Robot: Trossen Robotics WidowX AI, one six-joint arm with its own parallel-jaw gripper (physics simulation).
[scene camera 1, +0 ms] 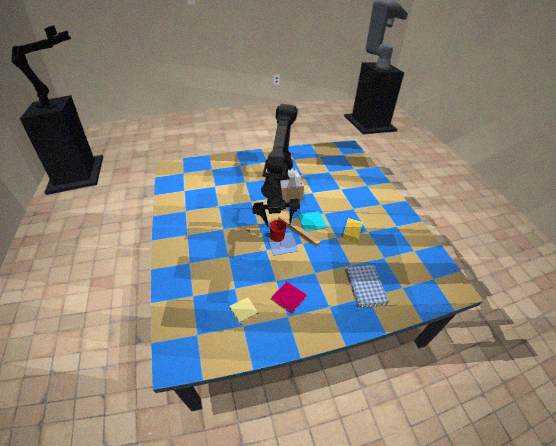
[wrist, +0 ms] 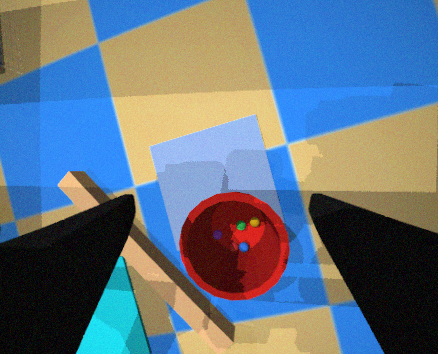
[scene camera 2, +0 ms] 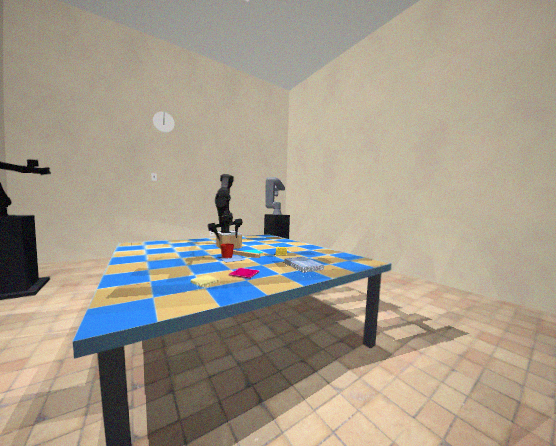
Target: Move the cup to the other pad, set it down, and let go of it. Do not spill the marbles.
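Seen in the pictures: gripper, fingertip midpoint: [scene camera 1: 279, 225] [wrist: 223, 202] [scene camera 2: 228, 239]; arm's base, link origin: [scene camera 1: 281, 175] [scene camera 2: 225, 232].
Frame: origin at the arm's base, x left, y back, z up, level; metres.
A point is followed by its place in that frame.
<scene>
The red cup [scene camera 1: 278, 231] {y -0.329, x -0.120, z -0.033 m} [scene camera 2: 227, 251] {y -0.327, x -0.123, z -0.064 m} [wrist: 220, 265] {y -0.275, x -0.092, z -0.061 m} stands upright at the rear part of the pale blue pad [scene camera 1: 284, 247] {y -0.363, x -0.101, z -0.103 m} [scene camera 2: 232, 259] {y -0.362, x -0.109, z -0.103 m} [wrist: 205, 145] {y -0.378, x -0.104, z -0.103 m}. Several small marbles lie inside the cup, among them a green marble [wrist: 241, 225] {y -0.296, x -0.115, z -0.086 m} and a blue marble [wrist: 243, 247] {y -0.276, x -0.111, z -0.086 m}. The flat magenta pad [scene camera 1: 289, 297] {y -0.608, x -0.163, z -0.098 m} [scene camera 2: 244, 273] {y -0.620, x -0.172, z -0.098 m} lies nearer the front table edge. My gripper [scene camera 1: 279, 223] {y -0.330, x -0.120, z 0.003 m} [scene camera 2: 226, 238] {y -0.330, x -0.120, z 0.003 m} [wrist: 223, 202] {y -0.330, x -0.120, z 0.003 m} is open and empty, pointing down above the cup. In the wrist view its fingers are on either side of the cup, with gaps on both sides.
A wooden bar [scene camera 1: 305, 234] {y -0.332, x 0.006, z -0.084 m} [wrist: 150, 267] {y -0.281, x -0.019, z -0.084 m} lies close beside the cup, near a cyan square [scene camera 1: 313, 220] {y -0.241, x 0.084, z -0.103 m} [wrist: 112, 320] {y -0.229, x 0.056, z -0.103 m}. A box [scene camera 1: 293, 191] {y -0.090, x 0.033, z -0.035 m} stands behind. A yellow block [scene camera 1: 352, 230] {y -0.373, x 0.219, z -0.076 m} [scene camera 2: 281, 251] {y -0.403, x 0.197, z -0.083 m}, checked cloth [scene camera 1: 367, 286] {y -0.662, x 0.139, z -0.081 m} [scene camera 2: 304, 264] {y -0.695, x 0.110, z -0.081 m} and pale yellow square [scene camera 1: 244, 310] {y -0.617, x -0.338, z -0.096 m} [scene camera 2: 204, 282] {y -0.642, x -0.350, z -0.096 m} also lie on the table.
</scene>
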